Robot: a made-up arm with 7 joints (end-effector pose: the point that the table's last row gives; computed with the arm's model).
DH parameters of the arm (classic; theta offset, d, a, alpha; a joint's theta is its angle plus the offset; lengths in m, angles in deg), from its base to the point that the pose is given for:
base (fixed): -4.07 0 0 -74.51
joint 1: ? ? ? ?
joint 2: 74 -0.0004 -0.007 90
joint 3: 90 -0.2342 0.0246 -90
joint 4: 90 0.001 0.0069 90
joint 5: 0 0.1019 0.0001 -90
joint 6: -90 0 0.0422 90
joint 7: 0 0.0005 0 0
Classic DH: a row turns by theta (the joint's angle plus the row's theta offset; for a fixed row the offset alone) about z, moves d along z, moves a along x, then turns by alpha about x.
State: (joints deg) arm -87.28 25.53 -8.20 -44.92 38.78 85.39 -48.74
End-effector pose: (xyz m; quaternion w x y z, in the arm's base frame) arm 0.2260 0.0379 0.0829 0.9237 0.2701 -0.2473 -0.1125
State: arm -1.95 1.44 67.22 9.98 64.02 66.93 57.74
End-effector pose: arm -0.0386 0.1834 -0.2749 0.0204 0.4992 0.5586 0.6621
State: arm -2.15 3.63 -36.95 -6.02 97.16 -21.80 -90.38
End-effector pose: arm 0.0693 -0.0621 -0.2572 0.1430 0.6718 0.2240 -0.6914
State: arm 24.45 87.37 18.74 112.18 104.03 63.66 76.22
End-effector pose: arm -0.0521 0.3719 0.0524 0.5266 -0.7741 -0.1656 0.3097
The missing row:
joint 1: -75.12 0.0273 -0.0101 -90
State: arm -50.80 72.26 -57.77 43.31 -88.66 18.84 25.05
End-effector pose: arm 0.2309 0.2778 -0.1234 0.8613 0.0880 0.3650 0.3425
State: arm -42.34 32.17 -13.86 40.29 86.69 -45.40 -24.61
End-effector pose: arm 0.2608 0.1137 -0.2185 0.3499 0.7755 0.0410 -0.5240
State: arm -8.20 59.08 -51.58 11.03 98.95 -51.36 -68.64
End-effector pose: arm 0.0454 0.1916 -0.2587 0.3915 -0.5358 -0.2147 0.7167
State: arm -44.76 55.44 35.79 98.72 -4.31 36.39 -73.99
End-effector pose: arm 0.1510 0.3038 -0.1919 0.7905 -0.4876 0.3639 -0.0700
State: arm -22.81 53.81 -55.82 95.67 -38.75 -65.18 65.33
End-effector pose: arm 0.1024 0.2998 -0.2134 0.7220 0.5293 -0.1041 0.4332
